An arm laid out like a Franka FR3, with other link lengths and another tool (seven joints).
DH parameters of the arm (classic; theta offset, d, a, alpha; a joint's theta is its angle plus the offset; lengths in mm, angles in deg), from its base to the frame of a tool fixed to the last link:
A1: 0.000 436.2 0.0 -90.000
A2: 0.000 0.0 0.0 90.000
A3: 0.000 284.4 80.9 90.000
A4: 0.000 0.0 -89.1 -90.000
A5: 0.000 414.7 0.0 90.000
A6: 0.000 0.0 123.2 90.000
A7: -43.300 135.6 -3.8 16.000
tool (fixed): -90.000 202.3 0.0 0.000
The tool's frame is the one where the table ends.
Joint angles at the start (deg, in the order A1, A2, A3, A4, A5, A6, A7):
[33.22, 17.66, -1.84, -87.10, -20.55, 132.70, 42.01]
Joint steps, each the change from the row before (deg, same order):
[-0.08, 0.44, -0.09, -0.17, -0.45, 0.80, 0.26]
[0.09, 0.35, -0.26, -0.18, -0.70, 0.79, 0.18]
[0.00, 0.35, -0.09, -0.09, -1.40, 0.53, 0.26]
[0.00, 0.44, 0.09, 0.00, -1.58, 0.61, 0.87]
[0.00, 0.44, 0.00, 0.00, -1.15, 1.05, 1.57]
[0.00, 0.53, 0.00, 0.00, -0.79, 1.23, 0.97]
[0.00, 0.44, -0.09, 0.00, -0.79, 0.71, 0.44]
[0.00, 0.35, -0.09, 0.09, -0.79, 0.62, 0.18]
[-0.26, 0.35, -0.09, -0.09, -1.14, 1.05, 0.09]
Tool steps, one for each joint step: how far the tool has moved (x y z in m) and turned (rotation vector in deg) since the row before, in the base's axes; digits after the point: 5 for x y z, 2 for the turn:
[0.00324, -0.00054, -0.00501, -0.13, -0.32, 0.01]
[0.00339, -0.00114, -0.00383, -0.38, -0.53, 0.17]
[0.00357, -0.00254, -0.00374, -0.97, -0.72, 0.29]
[0.00324, 0.00034, -0.00343, -0.67, -0.83, 0.07]
[0.00439, 0.00269, -0.00143, 0.34, -0.94, -0.49]
[0.00366, 0.00391, -0.00237, 0.35, -0.80, 0.00]
[0.00296, 0.00037, -0.00337, -0.23, -0.52, 0.13]
[0.00299, 0.00014, -0.00143, -0.35, -0.61, 0.31]
[0.00523, -0.00258, -0.00184, -0.53, -0.90, 0.44]

